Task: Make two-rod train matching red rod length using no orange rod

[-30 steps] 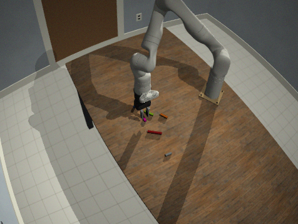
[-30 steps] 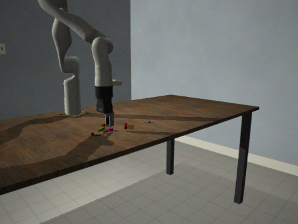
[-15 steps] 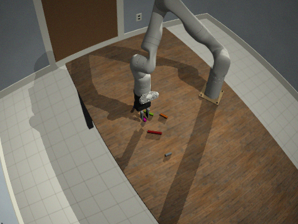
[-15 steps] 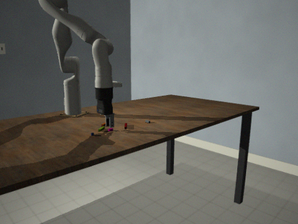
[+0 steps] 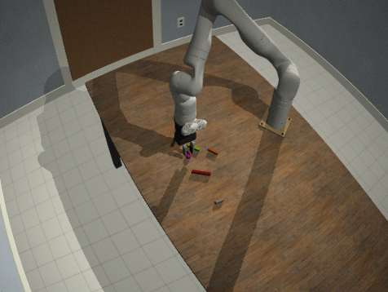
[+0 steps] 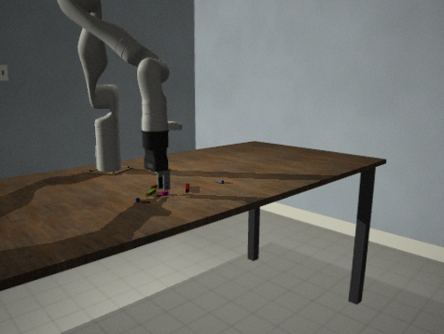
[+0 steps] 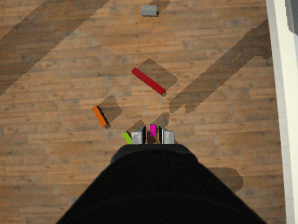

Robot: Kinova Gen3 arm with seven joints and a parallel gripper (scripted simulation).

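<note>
My hand is 30 mm above the magenta rod. From my hand the other things lie so: lime rod (40 mm behind, 10 mm to the right, 30 mm below); then small blue rod (10 mm behind, 90 mm to the right, 30 mm below); then red rod (20 mm ahead, 90 mm to the left, 30 mm below).
</note>
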